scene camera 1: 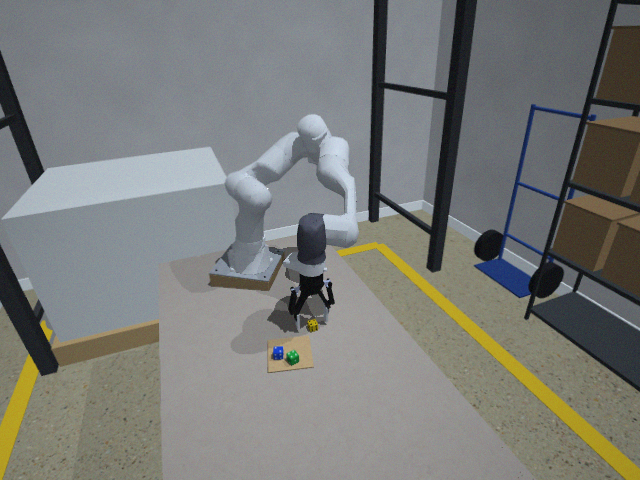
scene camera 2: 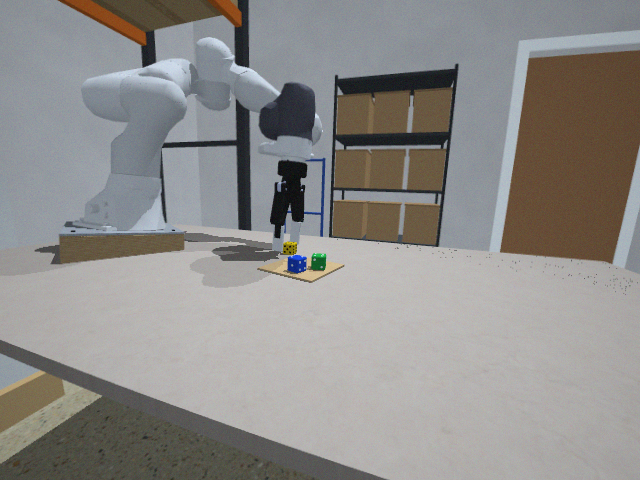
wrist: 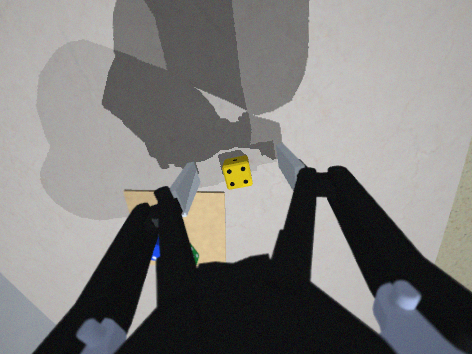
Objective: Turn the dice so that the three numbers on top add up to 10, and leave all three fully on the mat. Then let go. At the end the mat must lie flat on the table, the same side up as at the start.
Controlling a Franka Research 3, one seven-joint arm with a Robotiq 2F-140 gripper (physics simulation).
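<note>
The yellow die (scene camera 1: 312,325) (scene camera 2: 289,248) (wrist: 237,173) sits on the table, off the mat, with four pips on top in the wrist view. My gripper (scene camera 1: 312,323) (scene camera 2: 286,241) (wrist: 236,164) is open and empty, its fingers low on either side of the yellow die. The tan mat (scene camera 1: 303,345) (scene camera 2: 310,277) (wrist: 212,220) lies flat. On it stand the blue die (scene camera 1: 278,353) (scene camera 2: 296,264) (wrist: 156,250) and the green die (scene camera 1: 293,357) (scene camera 2: 318,261) (wrist: 194,255), close together. In the wrist view both are mostly hidden by the left finger; their top numbers are hard to read.
The arm's base plate (scene camera 1: 240,281) (scene camera 2: 121,246) is on the table behind the mat. A large white block (scene camera 1: 103,258) stands on the left in scene camera 1. A shelf rack with boxes (scene camera 2: 395,138) stands beyond the table. The table's side edge (scene camera 1: 408,338) runs to the right of the gripper.
</note>
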